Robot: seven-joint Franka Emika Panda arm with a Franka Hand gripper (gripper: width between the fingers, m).
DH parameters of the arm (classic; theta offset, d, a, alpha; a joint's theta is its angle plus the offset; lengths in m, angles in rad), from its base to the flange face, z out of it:
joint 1: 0 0.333 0 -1.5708
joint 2: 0 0 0 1.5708
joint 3: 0 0.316 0.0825 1.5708
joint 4: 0 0 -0.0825 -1.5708
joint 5: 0 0.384 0 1.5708
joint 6: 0 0 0.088 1.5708
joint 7: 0 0.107 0 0
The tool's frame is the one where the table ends.
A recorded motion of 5 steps. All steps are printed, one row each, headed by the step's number.
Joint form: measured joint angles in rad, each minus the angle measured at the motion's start. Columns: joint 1, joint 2, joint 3, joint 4, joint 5, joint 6, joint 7.
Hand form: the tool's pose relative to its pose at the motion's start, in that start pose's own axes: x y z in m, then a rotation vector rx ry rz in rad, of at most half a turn. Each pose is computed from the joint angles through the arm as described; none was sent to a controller.
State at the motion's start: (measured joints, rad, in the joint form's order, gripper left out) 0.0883 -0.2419 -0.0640 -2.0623 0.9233 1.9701 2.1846
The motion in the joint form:
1: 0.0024 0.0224 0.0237 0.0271 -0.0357 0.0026 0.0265
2: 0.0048 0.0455 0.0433 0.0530 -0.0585 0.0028 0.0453
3: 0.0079 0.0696 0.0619 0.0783 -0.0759 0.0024 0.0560
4: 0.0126 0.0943 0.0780 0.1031 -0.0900 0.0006 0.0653
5: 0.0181 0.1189 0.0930 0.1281 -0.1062 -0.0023 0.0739
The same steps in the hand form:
1: -0.0085 0.0038 0.0108 0.0119 0.0376 -0.0087
2: -0.0161 0.0066 0.0209 0.0161 0.0649 -0.0161
3: -0.0234 0.0091 0.0317 0.0158 0.0886 -0.0282
4: -0.0300 0.0114 0.0428 0.0121 0.1102 -0.0389
5: -0.0363 0.0138 0.0538 0.0085 0.1331 -0.0512

